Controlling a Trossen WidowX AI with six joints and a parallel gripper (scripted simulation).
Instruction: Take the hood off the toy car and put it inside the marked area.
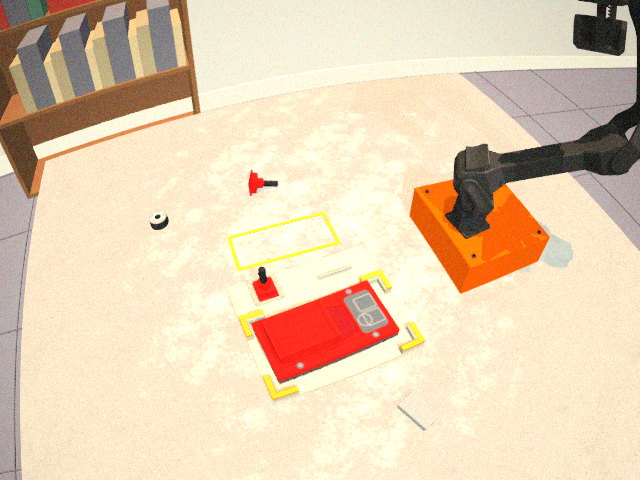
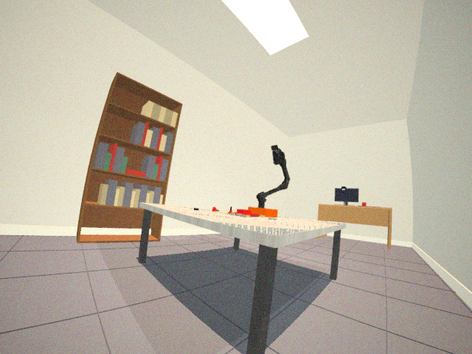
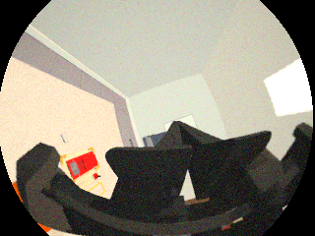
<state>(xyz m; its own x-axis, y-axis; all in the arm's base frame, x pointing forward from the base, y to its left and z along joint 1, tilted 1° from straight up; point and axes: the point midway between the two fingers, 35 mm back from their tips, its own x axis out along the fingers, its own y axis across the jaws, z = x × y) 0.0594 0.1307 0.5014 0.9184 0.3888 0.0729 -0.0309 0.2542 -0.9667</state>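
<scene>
The red hood is 54 cm below my gripper tip, 26 cm ahead of it and 10 cm to the right of it. Also, from my gripper tip: wheel 57 cm below, 47 cm to the right, 40 cm ahead.
</scene>
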